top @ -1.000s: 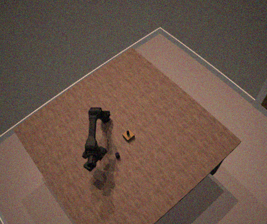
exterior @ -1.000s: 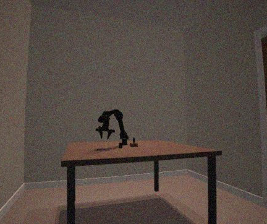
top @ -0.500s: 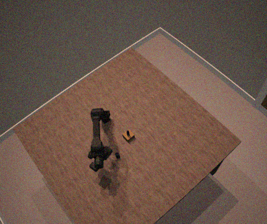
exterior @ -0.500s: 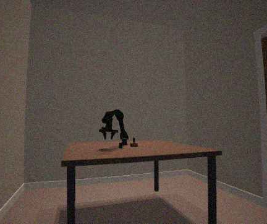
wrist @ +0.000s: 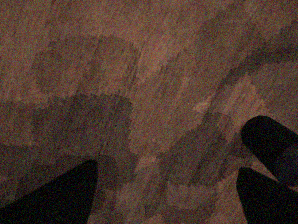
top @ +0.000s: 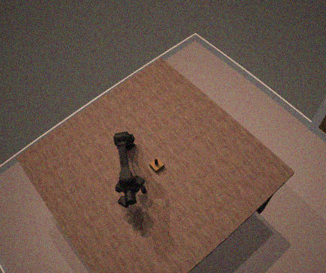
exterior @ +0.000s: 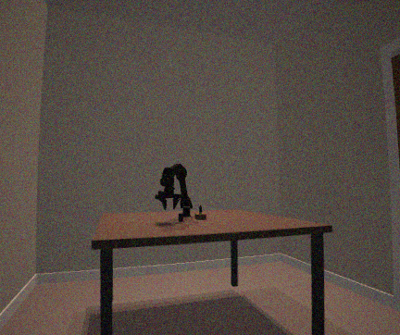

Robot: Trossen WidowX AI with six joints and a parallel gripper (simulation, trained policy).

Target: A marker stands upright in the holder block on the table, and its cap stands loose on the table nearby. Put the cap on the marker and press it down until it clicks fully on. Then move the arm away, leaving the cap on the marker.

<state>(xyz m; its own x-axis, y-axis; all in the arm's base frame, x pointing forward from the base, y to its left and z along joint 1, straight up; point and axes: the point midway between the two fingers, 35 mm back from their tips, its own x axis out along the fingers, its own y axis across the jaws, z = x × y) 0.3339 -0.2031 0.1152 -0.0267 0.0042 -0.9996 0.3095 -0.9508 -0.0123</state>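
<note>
Right now the dark marker cap is 80 mm to the left of my gripper tip, 50 mm below it and 20 mm behind it. Also, from my gripper tip: holder block: 240 mm to the left, 90 mm behind, 60 mm below.
</note>
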